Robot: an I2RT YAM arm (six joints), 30 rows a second.
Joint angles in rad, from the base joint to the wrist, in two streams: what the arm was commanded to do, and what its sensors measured. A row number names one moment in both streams.
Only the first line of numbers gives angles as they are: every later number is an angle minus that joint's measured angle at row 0.
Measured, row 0: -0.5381 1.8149 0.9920 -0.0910 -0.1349 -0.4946
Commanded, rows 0 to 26: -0.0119 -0.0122 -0.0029 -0.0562 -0.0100 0.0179; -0.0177 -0.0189 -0.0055 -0.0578 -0.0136 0.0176; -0.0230 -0.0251 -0.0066 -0.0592 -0.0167 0.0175; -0.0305 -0.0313 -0.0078 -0.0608 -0.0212 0.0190; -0.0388 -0.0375 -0.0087 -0.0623 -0.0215 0.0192; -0.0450 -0.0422 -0.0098 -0.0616 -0.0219 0.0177; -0.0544 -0.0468 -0.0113 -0.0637 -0.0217 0.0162; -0.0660 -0.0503 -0.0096 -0.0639 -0.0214 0.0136; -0.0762 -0.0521 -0.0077 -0.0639 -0.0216 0.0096; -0.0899 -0.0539 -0.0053 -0.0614 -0.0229 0.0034; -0.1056 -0.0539 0.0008 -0.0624 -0.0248 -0.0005; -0.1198 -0.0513 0.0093 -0.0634 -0.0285 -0.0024; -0.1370 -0.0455 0.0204 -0.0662 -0.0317 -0.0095; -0.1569 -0.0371 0.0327 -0.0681 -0.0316 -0.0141; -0.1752 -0.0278 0.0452 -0.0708 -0.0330 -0.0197; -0.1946 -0.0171 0.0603 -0.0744 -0.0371 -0.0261; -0.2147 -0.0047 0.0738 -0.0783 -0.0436 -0.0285; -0.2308 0.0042 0.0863 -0.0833 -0.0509 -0.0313; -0.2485 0.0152 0.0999 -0.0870 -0.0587 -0.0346; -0.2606 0.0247 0.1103 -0.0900 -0.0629 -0.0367; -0.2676 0.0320 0.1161 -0.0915 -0.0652 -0.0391; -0.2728 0.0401 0.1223 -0.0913 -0.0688 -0.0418; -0.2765 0.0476 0.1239 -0.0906 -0.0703 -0.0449; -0.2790 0.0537 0.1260 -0.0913 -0.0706 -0.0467; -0.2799 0.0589 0.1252 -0.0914 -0.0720 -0.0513; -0.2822 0.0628 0.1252 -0.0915 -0.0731 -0.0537; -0.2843 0.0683 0.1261 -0.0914 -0.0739 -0.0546
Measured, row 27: -0.2788 0.0587 0.1206 -0.0740 -0.0549 -0.0366
